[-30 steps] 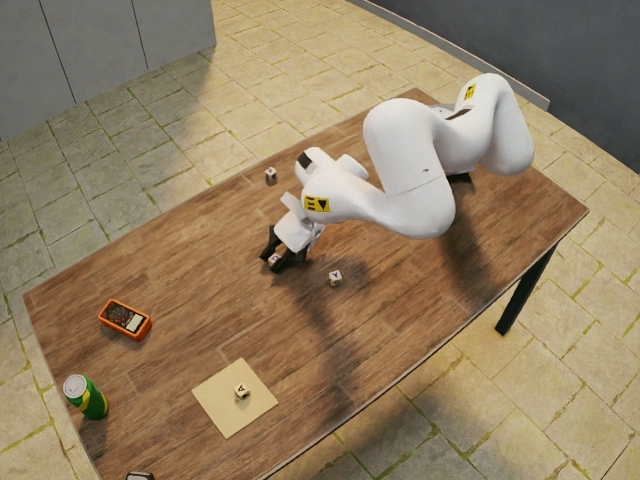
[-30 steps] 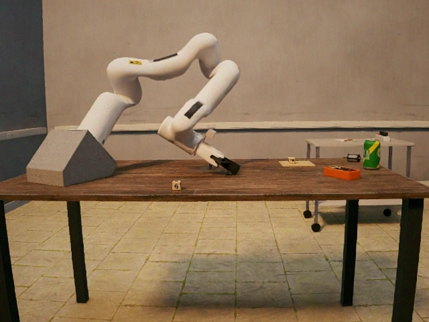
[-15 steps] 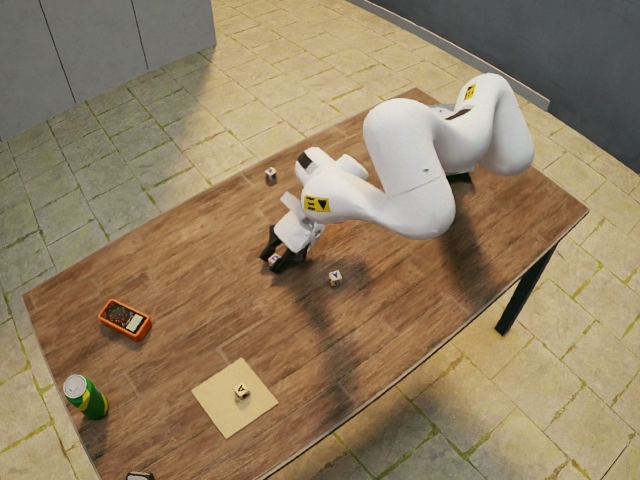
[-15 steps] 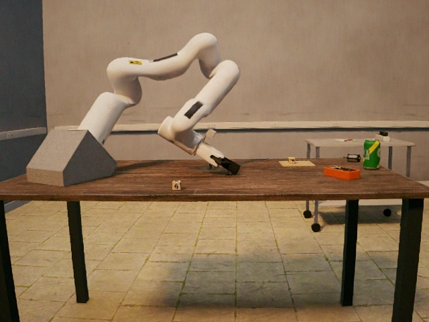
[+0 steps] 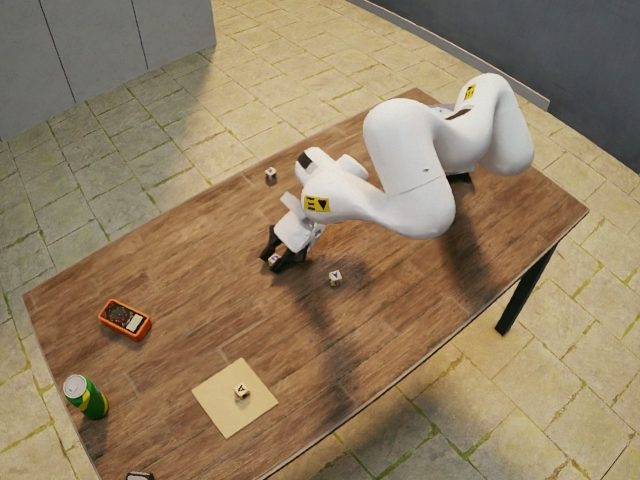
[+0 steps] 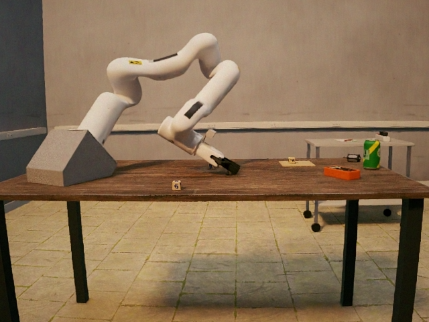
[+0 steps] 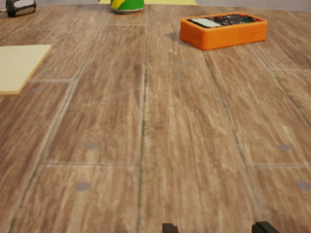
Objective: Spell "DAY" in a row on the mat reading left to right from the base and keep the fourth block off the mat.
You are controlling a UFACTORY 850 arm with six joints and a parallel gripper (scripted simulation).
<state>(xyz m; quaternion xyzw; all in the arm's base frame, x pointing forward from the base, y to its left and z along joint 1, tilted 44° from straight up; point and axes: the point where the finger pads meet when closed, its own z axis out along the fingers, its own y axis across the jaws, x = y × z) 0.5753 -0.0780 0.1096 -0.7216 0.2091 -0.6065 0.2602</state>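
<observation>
The tan mat is 270 mm ahead of my hand, 250 mm to the left of it and 20 mm below it. From my hand the other things lie so: dark object 530 mm ahead, 310 mm to the left, 10 mm below.
</observation>
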